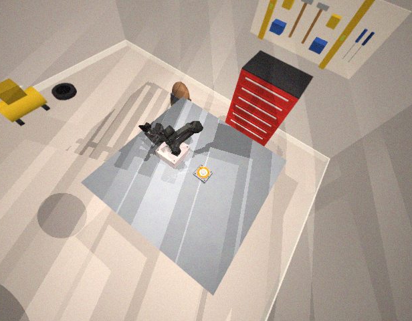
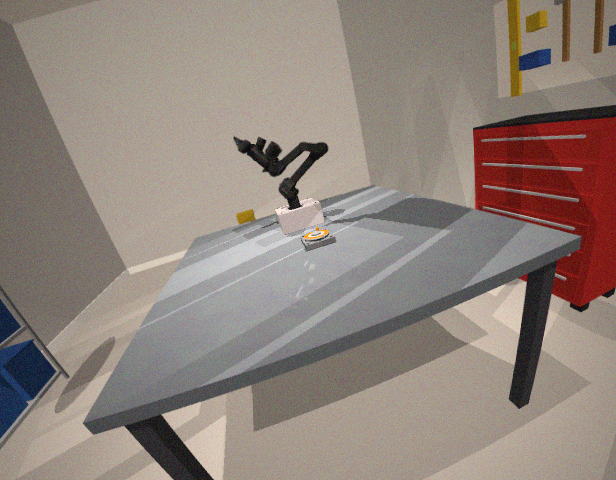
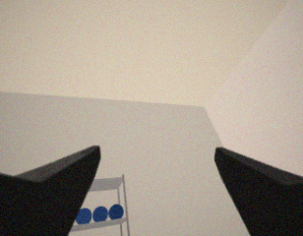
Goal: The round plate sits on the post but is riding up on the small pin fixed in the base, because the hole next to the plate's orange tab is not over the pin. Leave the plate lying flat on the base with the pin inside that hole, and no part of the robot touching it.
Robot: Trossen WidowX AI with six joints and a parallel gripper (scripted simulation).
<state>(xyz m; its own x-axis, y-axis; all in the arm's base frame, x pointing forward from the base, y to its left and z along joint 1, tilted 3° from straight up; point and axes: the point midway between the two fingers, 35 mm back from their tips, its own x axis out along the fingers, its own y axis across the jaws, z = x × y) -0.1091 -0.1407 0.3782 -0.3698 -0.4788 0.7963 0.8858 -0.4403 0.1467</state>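
Right now my gripper tip is 47 cm above the round plate, 41 cm short of it and 14 cm to the right of it.
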